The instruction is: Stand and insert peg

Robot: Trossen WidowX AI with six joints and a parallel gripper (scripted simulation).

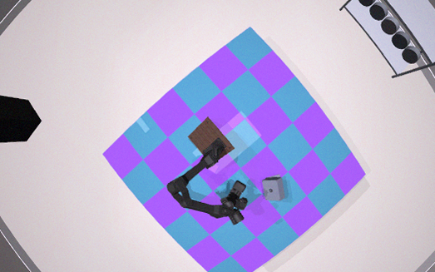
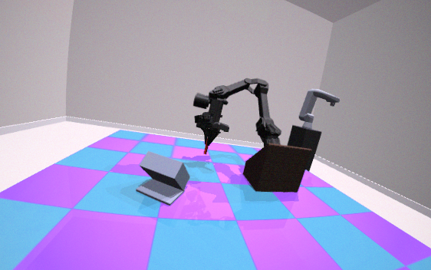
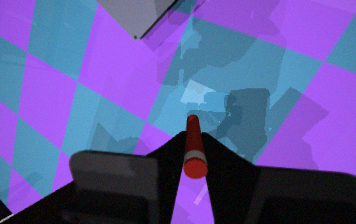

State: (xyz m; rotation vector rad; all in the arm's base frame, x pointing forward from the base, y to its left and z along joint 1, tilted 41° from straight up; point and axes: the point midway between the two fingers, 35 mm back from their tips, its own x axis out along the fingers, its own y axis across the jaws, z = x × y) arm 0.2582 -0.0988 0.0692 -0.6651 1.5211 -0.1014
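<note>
My gripper tip is now 160 mm short of the grey sloped panel, 170 mm to the right of it and 60 mm above it. Round my gripper tip: red peg: 20 mm above.
</note>
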